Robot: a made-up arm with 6 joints. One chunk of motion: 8 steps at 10 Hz.
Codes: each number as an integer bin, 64 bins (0 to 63) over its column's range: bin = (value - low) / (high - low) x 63, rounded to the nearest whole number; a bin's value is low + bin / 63 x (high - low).
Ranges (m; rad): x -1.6..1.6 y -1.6..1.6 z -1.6..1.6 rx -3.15..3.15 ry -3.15..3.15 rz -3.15..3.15
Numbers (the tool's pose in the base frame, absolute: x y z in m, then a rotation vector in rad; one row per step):
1: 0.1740 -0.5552 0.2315 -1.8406 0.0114 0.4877
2: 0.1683 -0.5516 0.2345 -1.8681 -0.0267 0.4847
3: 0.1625 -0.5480 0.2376 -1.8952 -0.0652 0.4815
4: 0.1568 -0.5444 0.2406 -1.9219 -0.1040 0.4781
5: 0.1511 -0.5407 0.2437 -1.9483 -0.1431 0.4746
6: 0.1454 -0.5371 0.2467 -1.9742 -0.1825 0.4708
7: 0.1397 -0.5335 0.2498 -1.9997 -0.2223 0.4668
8: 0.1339 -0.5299 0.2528 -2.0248 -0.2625 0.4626
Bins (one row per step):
1: 35 21 36 13 32 36
2: 35 21 36 13 31 36
3: 35 21 36 13 31 36
4: 35 21 36 12 30 36
5: 34 21 36 12 30 36
6: 34 21 36 12 30 36
7: 34 21 36 12 29 36
8: 34 21 36 11 29 36

